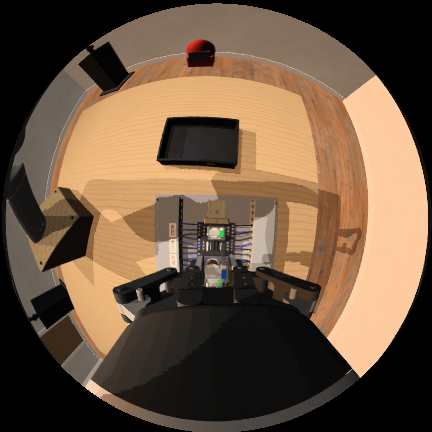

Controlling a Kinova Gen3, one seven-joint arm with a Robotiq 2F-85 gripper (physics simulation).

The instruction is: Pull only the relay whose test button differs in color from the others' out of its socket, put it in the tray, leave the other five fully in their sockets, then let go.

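Frame: origin at the arm's base, x ahead, y left, z up, level; millimetres.
Seen in the pictures: gripper, fingertip midpoint: [215, 263]; arm's base, link origin: [37, 228].
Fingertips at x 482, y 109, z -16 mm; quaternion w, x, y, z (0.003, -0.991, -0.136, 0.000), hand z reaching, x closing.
Offsets run from my fingertips to a thing's middle. "spot": to the spot under its first point.
My gripper [215, 263] is shut on the relay with the blue test button {dx +2, dy -7, dz -8 mm} [214, 267], a clear-cased block. The relay looks raised above the socket row, and a dark, open socket [215, 246] shows just beyond it. Beyond that socket, a relay with a green test button {dx -4, dy +22, dz -101 mm} [216, 232] sits in its socket. Another green button {dx +25, dy -61, dz -80 mm} [220, 283] shows close behind the held relay, partly hidden. The remaining relays are hidden by the gripper. The black tray {spot: dx -87, dy +197, dz -146 mm} [200, 142] lies farther out on the table, with no relay visible inside.
The grey panel {spot: dx -105, dy +39, dz -106 mm} [165, 207] carries slotted ducts, blue wires and labels around the sockets. A tan end block {dx -8, dy +41, dz -124 mm} [216, 220] stands at the far end of the row. A speckled box [75, 220] is at the left. A red chair-like object [200, 52] stands beyond the table.
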